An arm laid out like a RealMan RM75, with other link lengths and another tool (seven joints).
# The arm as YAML. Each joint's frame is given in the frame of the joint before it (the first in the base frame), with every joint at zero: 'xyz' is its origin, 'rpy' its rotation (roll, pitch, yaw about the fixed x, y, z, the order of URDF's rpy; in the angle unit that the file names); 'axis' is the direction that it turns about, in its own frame. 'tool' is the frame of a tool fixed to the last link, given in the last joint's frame.
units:
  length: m
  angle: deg
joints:
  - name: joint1
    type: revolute
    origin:
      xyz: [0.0, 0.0, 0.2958]
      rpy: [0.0, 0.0, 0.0]
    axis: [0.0, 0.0, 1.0]
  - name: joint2
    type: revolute
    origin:
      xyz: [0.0, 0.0, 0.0]
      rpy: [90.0, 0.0, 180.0]
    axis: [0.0, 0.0, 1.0]
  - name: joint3
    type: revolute
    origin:
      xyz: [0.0, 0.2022, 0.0]
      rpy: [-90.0, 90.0, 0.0]
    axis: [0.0, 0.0, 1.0]
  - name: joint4
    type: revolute
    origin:
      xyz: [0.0, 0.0, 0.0]
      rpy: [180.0, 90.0, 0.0]
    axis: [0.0, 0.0, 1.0]
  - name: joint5
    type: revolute
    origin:
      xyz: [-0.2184, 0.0, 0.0]
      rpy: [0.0, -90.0, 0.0]
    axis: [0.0, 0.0, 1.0]
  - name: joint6
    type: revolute
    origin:
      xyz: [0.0, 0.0, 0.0]
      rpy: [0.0, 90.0, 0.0]
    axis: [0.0, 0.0, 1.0]
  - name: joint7
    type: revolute
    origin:
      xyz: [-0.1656, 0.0, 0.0]
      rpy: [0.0, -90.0, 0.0]
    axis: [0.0, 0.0, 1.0]
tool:
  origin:
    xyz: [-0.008, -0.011, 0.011]
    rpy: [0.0, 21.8, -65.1]
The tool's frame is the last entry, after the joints.
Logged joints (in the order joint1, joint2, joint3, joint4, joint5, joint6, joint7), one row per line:
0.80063, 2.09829, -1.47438, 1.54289, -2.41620, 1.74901, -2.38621
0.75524, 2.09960, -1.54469, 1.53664, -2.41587, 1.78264, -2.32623
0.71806, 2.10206, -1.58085, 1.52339, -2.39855, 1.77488, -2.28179
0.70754, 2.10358, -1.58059, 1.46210, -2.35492, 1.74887, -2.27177
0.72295, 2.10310, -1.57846, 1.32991, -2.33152, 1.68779, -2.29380
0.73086, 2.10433, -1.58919, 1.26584, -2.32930, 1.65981, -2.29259
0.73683, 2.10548, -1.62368, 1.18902, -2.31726, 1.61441, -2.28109
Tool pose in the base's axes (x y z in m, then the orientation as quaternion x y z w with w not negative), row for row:
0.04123, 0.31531, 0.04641, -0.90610, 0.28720, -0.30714, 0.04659
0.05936, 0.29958, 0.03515, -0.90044, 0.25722, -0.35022, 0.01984
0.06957, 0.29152, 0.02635, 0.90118, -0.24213, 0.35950, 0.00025
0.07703, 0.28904, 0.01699, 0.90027, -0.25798, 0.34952, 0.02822
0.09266, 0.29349, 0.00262, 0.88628, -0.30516, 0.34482, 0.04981
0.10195, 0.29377, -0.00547, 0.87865, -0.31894, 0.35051, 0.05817
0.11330, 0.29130, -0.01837, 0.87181, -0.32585, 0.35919, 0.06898
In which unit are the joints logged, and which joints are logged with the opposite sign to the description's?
The joints are logged in radians. Opposite sign: joint4, joint6, joint7.
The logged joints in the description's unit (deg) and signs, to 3 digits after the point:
45.873, 120.223, -84.476, -88.401, -138.438, -100.211, 136.720
43.272, 120.298, -88.504, -88.043, -138.419, -102.138, 133.283
41.142, 120.439, -90.576, -87.284, -137.427, -101.693, 130.737
40.539, 120.526, -90.561, -83.772, -134.927, -100.203, 130.163
41.422, 120.499, -90.439, -76.198, -133.586, -96.703, 131.425
41.875, 120.569, -91.054, -72.527, -133.459, -95.100, 131.356
42.217, 120.635, -93.030, -68.126, -132.769, -92.499, 130.697

